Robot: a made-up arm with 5 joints. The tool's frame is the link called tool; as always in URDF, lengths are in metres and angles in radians. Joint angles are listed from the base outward.
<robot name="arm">
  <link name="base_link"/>
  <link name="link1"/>
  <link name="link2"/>
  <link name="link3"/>
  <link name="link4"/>
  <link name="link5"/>
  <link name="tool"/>
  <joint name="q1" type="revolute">
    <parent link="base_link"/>
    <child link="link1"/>
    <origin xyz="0 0 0.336" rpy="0 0 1.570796"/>
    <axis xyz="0 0 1"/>
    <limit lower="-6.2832" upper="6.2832"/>
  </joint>
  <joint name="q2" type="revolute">
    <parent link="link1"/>
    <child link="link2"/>
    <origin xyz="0 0 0" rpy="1.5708 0 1.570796"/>
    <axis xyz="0 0 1"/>
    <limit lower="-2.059" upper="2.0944"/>
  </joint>
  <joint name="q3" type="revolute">
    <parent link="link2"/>
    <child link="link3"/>
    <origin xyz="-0.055 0.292 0" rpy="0 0 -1.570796"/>
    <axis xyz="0 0 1"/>
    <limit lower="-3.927" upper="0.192"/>
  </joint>
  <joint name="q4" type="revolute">
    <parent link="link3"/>
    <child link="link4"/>
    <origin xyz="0.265 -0.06 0" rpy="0 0 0"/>
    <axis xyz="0 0 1"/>
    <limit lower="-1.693" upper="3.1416"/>
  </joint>
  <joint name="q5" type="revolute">
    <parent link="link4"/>
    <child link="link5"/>
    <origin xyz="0.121 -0.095 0" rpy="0 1.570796 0"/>
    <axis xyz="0 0 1"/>
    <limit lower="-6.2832" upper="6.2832"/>
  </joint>
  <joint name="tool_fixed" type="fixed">
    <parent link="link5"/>
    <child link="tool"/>
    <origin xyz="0 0 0" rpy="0 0 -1.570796"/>
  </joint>
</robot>
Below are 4 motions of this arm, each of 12 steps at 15 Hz.
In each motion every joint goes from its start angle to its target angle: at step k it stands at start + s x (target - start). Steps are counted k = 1, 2, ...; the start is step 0. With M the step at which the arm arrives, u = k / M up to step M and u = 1 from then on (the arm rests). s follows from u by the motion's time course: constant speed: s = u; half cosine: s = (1 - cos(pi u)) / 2; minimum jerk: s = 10 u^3 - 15 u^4 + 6 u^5.
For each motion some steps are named. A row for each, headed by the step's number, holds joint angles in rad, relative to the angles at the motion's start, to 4 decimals.
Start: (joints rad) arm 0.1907 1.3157 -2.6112 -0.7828 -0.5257
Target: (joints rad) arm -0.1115 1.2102 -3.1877 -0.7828 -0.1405
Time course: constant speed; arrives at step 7
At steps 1, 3, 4, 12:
1: -0.0432 -0.0151 -0.0824 0.0000 0.0550
3: -0.1295 -0.0452 -0.2471 0.0000 0.1651
4: -0.1727 -0.0603 -0.3294 0.0000 0.2201
12: -0.3022 -0.1055 -0.5765 0.0000 0.3852

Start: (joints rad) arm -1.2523 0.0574 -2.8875 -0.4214 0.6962
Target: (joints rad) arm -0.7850 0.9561 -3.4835 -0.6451 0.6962
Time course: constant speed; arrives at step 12
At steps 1, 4, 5, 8, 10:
1: 0.0389 0.0749 -0.0497 -0.0186 0.0000
4: 0.1558 0.2996 -0.1987 -0.0746 0.0000
5: 0.1947 0.3745 -0.2483 -0.0932 0.0000
8: 0.3115 0.5991 -0.3973 -0.1491 0.0000
10: 0.3894 0.7489 -0.4967 -0.1864 0.0000

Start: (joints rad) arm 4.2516 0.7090 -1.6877 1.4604 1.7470
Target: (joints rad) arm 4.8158 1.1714 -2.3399 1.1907 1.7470
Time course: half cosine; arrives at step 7
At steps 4, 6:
4: 0.3449 0.2826 -0.3987 -0.1649 0.0000
6: 0.5363 0.4395 -0.6199 -0.2563 0.0000

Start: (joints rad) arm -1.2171 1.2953 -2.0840 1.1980 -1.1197
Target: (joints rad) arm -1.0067 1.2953 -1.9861 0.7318 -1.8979
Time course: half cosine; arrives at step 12
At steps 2, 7, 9, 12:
2: 0.0141 0.0000 0.0066 -0.0312 -0.0521
7: 0.1324 0.0000 0.0616 -0.2934 -0.4898
9: 0.1796 0.0000 0.0836 -0.3979 -0.6642
12: 0.2104 0.0000 0.0979 -0.4662 -0.7782

